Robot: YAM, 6 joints.
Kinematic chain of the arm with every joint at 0, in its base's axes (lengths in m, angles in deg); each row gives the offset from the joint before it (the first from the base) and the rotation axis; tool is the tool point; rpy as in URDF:
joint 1: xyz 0 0 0.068 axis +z
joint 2: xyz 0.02 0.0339 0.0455 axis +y
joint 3: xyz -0.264 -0.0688 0 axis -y
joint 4: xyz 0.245 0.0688 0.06 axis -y
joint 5: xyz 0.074 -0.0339 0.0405 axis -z
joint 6: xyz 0.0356 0 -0.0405 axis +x
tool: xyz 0 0 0 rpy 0 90 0
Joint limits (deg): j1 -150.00..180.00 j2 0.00..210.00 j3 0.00..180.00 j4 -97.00..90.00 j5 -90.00..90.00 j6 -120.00..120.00
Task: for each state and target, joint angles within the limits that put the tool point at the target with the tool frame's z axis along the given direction. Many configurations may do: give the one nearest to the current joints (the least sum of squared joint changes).
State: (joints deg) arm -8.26 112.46 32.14 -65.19 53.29 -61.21
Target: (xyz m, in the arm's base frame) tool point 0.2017 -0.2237 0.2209 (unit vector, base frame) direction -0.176 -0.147 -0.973
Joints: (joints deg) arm -46.41 97.55 73.36 -66.68 13.23 -61.21
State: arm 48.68 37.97 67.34 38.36 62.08 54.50
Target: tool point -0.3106 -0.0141 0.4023 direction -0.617 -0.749 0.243
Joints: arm -2.49 0.12 71.04 86.49 50.79 54.50
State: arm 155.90 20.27 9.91 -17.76 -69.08 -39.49
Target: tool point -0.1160 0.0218 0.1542 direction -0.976 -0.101 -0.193
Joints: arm 162.64 11.00 0.12 -1.21 -22.80 -39.49
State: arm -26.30 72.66 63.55 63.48 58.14 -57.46
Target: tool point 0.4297 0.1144 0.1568 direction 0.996 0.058 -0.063
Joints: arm 15.90 120.90 62.83 54.37 12.55 -57.46
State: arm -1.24 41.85 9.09 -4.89 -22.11 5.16
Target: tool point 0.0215 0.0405 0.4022 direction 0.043 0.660 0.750
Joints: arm 40.41 16.75 32.14 43.06 -28.34 5.16
